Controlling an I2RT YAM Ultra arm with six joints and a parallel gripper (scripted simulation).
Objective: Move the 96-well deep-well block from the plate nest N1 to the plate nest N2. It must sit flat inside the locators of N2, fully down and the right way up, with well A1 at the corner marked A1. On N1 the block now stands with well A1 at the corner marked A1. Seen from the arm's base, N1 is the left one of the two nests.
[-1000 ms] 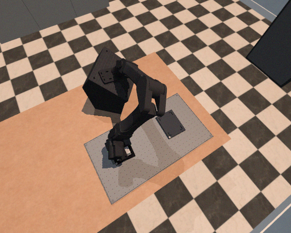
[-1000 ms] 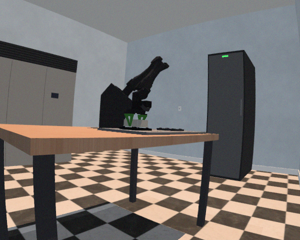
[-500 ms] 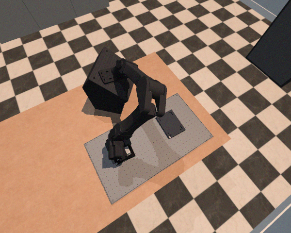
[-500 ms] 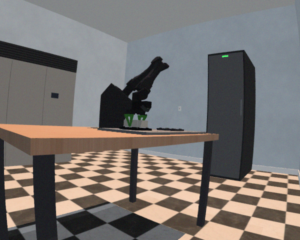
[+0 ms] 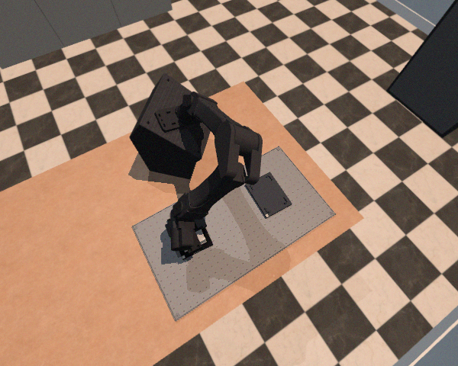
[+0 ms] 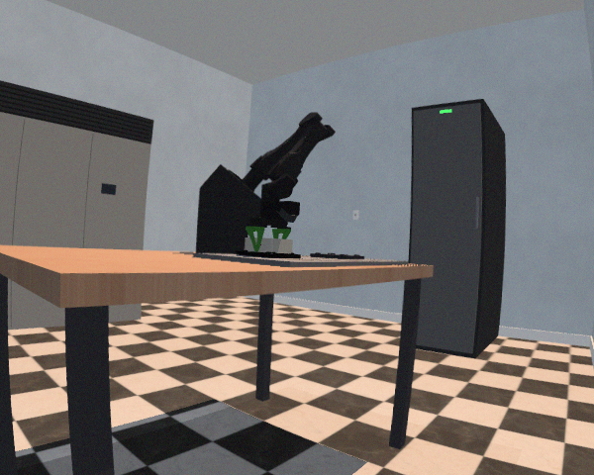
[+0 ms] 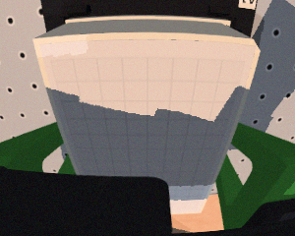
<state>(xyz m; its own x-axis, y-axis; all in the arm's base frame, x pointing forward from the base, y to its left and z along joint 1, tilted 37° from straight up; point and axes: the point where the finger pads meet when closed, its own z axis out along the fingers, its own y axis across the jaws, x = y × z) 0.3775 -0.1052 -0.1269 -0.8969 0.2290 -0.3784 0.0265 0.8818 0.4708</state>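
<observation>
The deep-well block is 10 mm above my hand. Also, from my hand: plate nest N1: 340 mm to the left, 20 mm below, 10 mm ahead; then plate nest N2: 20 mm below.
</observation>
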